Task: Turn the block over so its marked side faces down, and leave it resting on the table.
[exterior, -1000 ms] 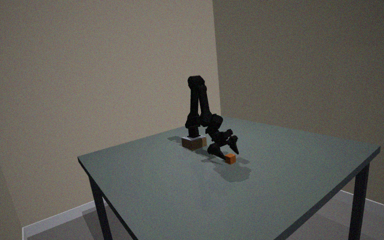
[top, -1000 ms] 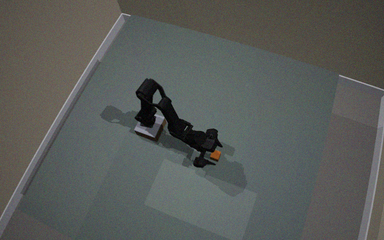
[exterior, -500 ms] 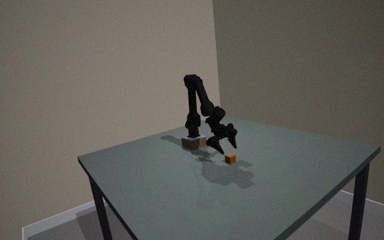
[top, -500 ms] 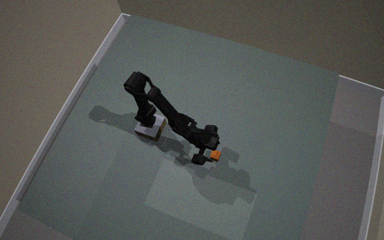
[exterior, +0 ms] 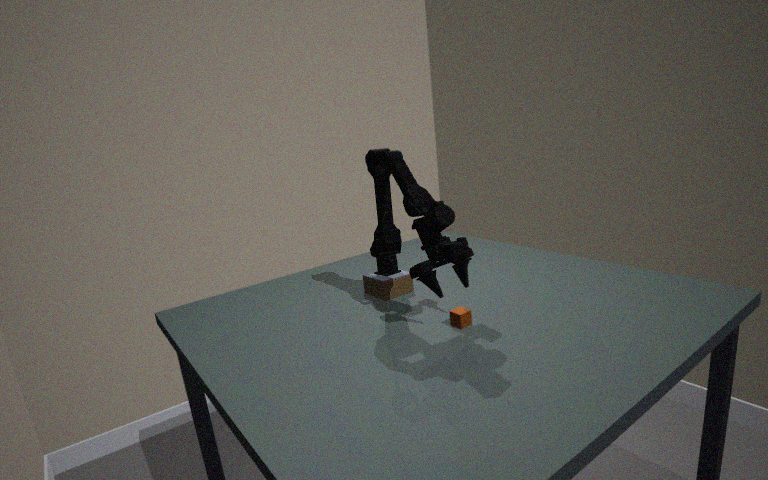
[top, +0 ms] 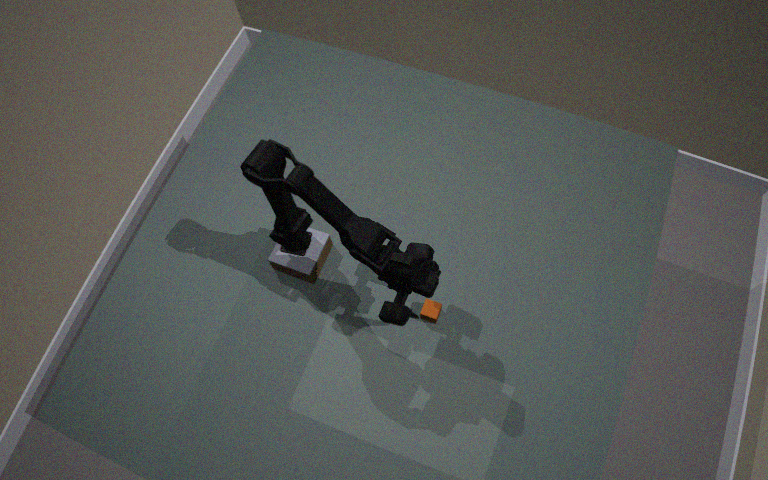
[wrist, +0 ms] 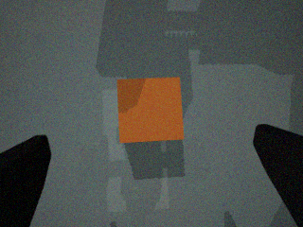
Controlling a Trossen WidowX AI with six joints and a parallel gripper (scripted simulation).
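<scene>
Now: the block 70 mm below my gripper tip and 10 mm ahead of it.
</scene>
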